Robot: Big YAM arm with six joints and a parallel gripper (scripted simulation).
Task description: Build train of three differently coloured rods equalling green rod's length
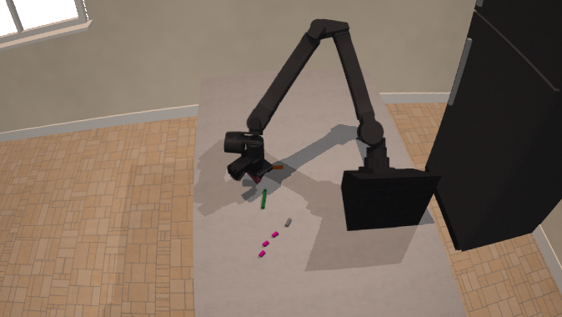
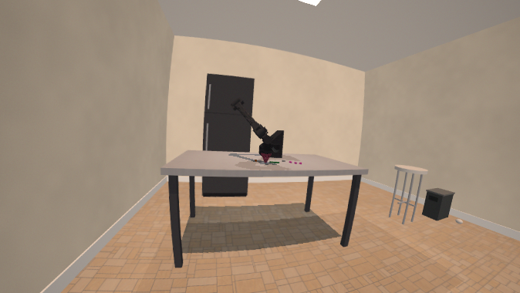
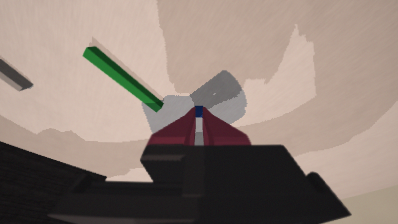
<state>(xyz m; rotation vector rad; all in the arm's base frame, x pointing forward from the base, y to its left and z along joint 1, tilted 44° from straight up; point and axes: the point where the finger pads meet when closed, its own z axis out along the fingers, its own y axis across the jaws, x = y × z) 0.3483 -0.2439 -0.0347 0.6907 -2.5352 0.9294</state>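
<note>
The blue rod is 10 mm below my hand. Also, from my hand: green rod 80 mm to the left, 10 mm below, 10 mm behind; then orange rod 80 mm behind, 50 mm to the right, 10 mm below; then grey rod 190 mm to the left, 70 mm behind, 10 mm below.
</note>
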